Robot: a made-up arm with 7 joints.
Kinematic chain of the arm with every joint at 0, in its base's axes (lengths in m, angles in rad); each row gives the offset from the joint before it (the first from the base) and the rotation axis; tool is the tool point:
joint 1: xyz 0 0 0 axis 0 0.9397 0.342
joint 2: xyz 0 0 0 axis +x
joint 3: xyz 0 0 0 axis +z
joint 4: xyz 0.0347 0 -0.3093 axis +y
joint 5: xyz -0.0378 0 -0.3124 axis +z
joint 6: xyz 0 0 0 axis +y
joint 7: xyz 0 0 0 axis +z
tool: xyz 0 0 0
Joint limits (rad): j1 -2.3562..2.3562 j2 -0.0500..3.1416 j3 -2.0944..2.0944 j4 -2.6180..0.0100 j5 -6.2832..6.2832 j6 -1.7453..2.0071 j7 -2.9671..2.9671
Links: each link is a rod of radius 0.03 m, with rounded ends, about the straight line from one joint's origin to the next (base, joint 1, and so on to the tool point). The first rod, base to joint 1, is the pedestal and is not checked.
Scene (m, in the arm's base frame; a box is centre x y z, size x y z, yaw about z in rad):
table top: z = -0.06
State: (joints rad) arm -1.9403 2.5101 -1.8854 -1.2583 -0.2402 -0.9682 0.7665
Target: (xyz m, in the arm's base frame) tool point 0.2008 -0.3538 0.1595
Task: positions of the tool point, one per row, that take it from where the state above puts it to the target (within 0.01 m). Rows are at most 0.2 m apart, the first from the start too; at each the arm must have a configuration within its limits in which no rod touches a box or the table.
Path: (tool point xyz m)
1: 0.1940 0.4661 0.1688
2: 0.3103 0.3476 0.2275
3: 0.3798 0.1956 0.2671
4: 0.3979 0.0301 0.2814
5: 0.3675 -0.1281 0.2670
6: 0.2974 -0.2606 0.2248
7: 0.2008 -0.3538 0.1595

